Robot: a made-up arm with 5 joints. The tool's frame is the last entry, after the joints.
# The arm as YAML. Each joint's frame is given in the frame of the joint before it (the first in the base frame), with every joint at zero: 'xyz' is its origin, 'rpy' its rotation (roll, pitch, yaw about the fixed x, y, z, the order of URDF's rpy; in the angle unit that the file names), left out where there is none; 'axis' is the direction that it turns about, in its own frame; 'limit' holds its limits. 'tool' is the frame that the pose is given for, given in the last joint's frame.
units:
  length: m
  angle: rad
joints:
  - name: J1
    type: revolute
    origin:
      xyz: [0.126, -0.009, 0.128]
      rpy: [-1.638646, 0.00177, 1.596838]
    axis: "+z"
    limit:
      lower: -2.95
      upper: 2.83
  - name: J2
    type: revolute
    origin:
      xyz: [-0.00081, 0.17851, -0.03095]
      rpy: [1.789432, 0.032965, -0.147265]
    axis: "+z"
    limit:
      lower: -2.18
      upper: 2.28
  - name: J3
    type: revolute
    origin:
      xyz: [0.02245, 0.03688, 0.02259]
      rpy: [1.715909, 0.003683, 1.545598]
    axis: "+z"
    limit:
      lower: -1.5
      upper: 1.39
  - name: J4
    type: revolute
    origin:
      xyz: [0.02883, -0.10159, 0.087]
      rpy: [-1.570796, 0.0, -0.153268]
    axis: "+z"
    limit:
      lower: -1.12
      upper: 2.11
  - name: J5
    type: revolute
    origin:
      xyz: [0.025, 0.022, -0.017]
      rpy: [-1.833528, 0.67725, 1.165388]
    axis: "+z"
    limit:
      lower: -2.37
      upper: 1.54
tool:
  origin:
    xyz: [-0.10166, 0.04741, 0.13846]
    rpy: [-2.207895, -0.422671, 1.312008]
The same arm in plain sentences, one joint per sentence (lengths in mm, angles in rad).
The arm has five revolute joints in a row. What follows holds with every joint at zero, and every direction is one of the base frame's. Joint 1 is mounted 126 mm along +x and 9 mm along -y and 128 mm along +z from the base frame's origin and rotates about the direction (-0.997358, -0.026099, -0.067797), from -2.95 to 2.83 rad. Joint 2 is mounted 43 mm along +x and 176 mm along -z from joint 1 and rotates about the direction (0.154703, -0.144603, 0.977321), from -2.18 to 2.28 rad. Joint 3 is mounted 33 mm along -x and 18 mm along +y and 31 mm along +z from joint 2 and rotates about +y, from -1.5 to 1.39 rad. Joint 4 is mounted 44 mm along -x and 87 mm along +y and 96 mm along -z from joint 3 and rotates about +z, from -1.12 to 2.11 rad. Joint 5 is mounted 25 mm along -x and 22 mm along -y and 17 mm along -z from joint 4 and rotates about the direction (0.951596, -0.231299, -0.202399), from -2.37 to 1.54 rad. The tool frame, which is the frame that the pose is given for, is mounted 163 mm along +x and 72 mm along +y from joint 5; its axes are the base frame's turned by roll -1.0471, pitch 1.1034 and yaw 0.7853 rad (as in URDF: about the fixed x, then y, then z).
